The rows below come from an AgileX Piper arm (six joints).
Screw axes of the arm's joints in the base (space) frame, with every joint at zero. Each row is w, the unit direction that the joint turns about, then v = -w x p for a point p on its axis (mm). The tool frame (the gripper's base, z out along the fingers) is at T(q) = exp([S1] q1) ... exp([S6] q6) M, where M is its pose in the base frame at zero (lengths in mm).
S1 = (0, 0, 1, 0, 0, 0)
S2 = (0, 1, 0, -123, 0, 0)
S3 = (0, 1, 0, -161.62, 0, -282.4)
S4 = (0.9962, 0, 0.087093, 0, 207.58, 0)
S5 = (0, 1, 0, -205.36, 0, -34.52)
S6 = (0.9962, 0, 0.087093, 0, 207.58, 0)
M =
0.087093 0 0.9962 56.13
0 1 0 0
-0.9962 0 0.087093 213.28
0 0 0 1
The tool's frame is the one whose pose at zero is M.
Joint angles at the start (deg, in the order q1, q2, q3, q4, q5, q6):
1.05, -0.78, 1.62, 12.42, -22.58, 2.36
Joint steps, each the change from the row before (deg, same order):
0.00, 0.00, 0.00, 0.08, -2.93, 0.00
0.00, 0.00, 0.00, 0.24, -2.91, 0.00
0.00, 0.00, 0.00, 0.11, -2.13, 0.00
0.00, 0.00, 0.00, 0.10, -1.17, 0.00
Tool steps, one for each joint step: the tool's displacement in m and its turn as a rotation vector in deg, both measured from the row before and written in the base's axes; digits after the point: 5 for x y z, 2 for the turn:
-0.00217, -0.00101, 0.00399, 0.18, -2.86, -0.62
-0.00236, -0.00111, 0.00382, 0.34, -2.83, -0.62
-0.00185, -0.00077, 0.00272, 0.18, -2.07, -0.46
-0.00106, -0.00045, 0.00146, 0.14, -1.14, -0.25

